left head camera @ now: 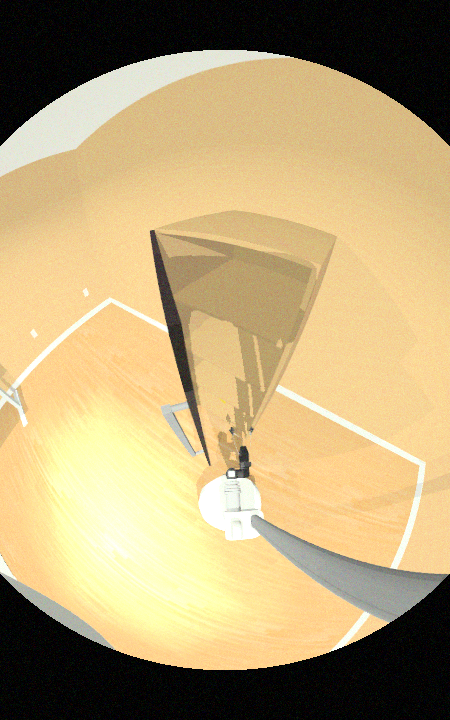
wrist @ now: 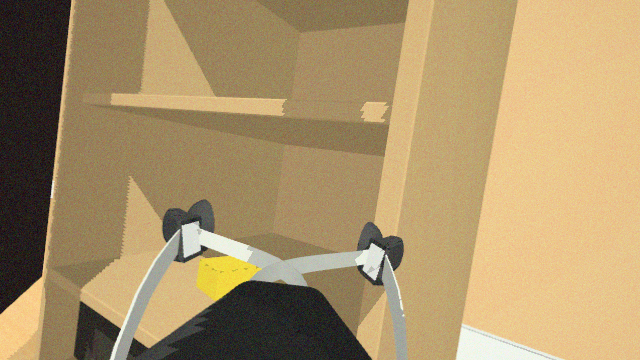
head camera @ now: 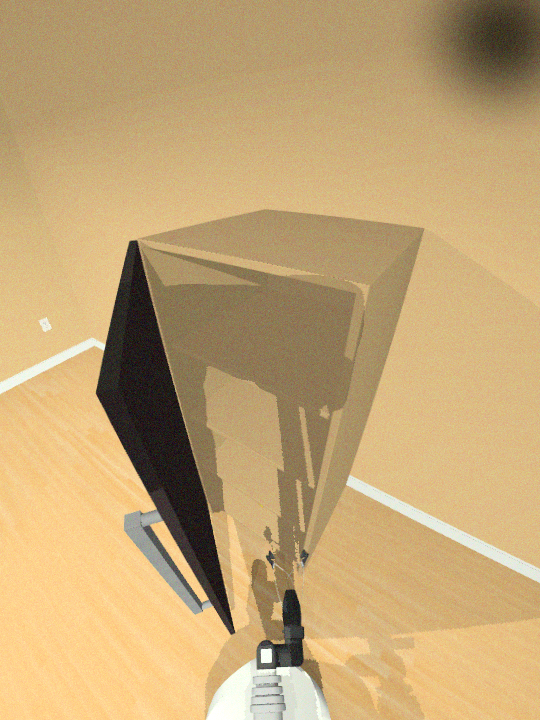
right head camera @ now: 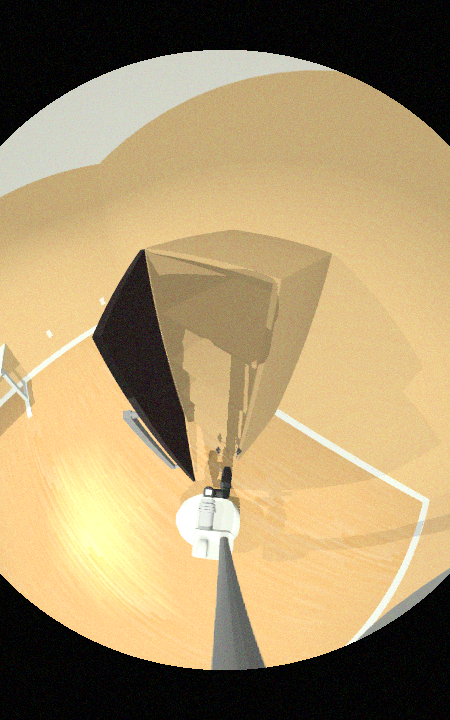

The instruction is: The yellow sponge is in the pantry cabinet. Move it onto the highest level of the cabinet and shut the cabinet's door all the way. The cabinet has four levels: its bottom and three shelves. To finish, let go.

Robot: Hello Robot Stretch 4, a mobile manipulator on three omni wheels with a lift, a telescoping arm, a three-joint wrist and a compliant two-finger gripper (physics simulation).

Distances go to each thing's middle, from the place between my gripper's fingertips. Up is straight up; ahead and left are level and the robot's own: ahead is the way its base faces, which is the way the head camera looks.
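Yellow sponge (wrist: 217, 276): 310 mm ahead of my hand, 150 mm below it, 70 mm to the left of it.
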